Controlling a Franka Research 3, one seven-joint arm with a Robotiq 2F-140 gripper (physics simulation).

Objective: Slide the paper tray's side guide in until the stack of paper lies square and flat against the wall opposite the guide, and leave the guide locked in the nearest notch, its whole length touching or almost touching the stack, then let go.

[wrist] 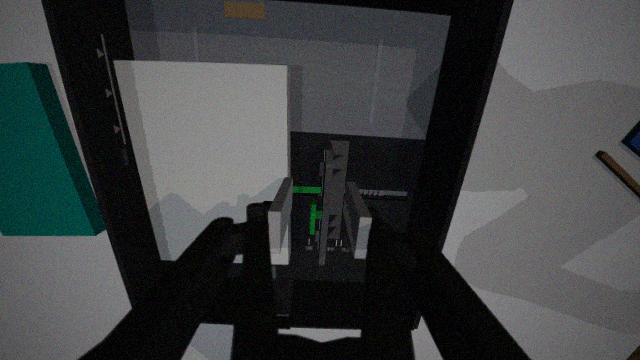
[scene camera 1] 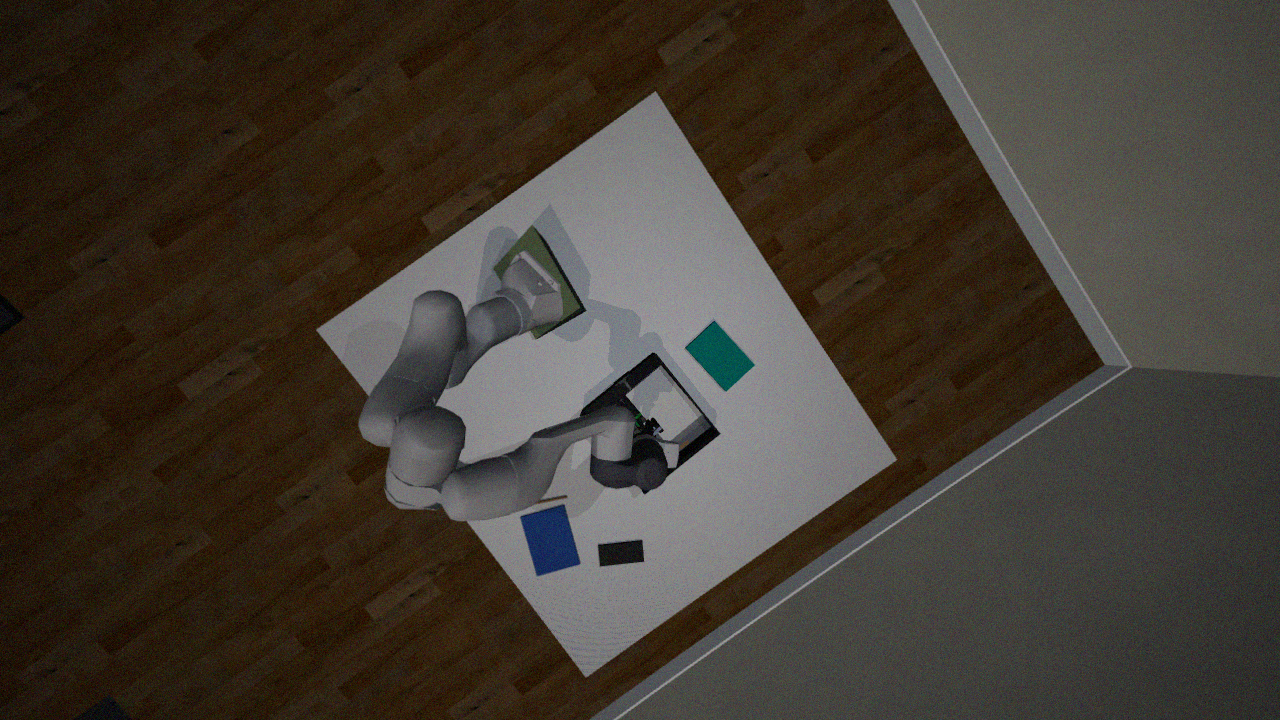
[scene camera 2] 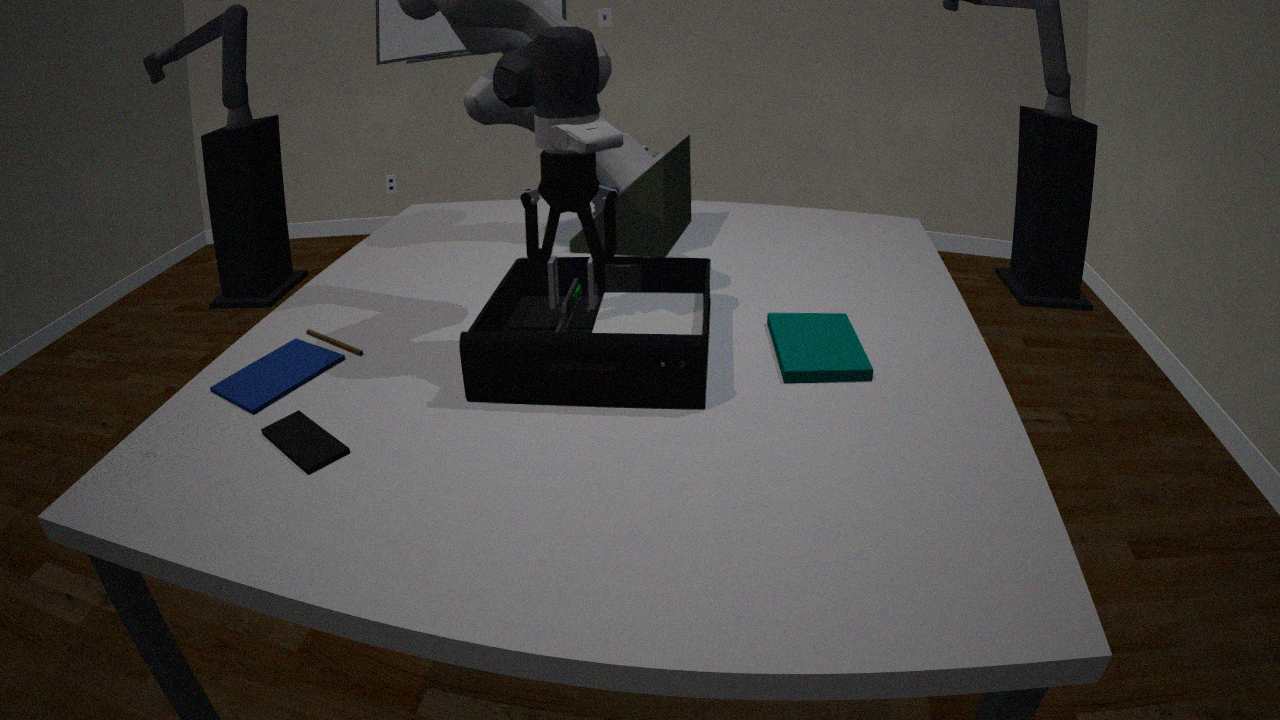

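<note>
The black paper tray (scene camera 1: 640, 369) (scene camera 2: 581, 371) (wrist: 465, 100) stands on the table. The white stack of paper (scene camera 1: 666, 402) (scene camera 2: 648, 313) (wrist: 215, 125) lies in it, its left edge along the left wall in the wrist view; whether it touches is unclear. The grey side guide (scene camera 2: 567, 308) (wrist: 332, 200) stands upright right of the stack in the wrist view, with a gap between them where green parts show. My gripper (scene camera 2: 571, 286) (wrist: 318, 195) is partly open, pointing down into the tray. Its fingers straddle the guide, with space on both sides. The stack's near right part is hidden by a finger.
A teal book (scene camera 1: 719, 356) (scene camera 2: 819, 347) (wrist: 45, 160) lies beside the tray on the stack's side. On the other side lie a blue book (scene camera 1: 550, 540) (scene camera 2: 277, 374), a black flat block (scene camera 1: 621, 552) (scene camera 2: 305, 441) and a brown stick (scene camera 2: 334, 342) (wrist: 620, 170). An olive panel (scene camera 2: 662, 201) stands behind the tray.
</note>
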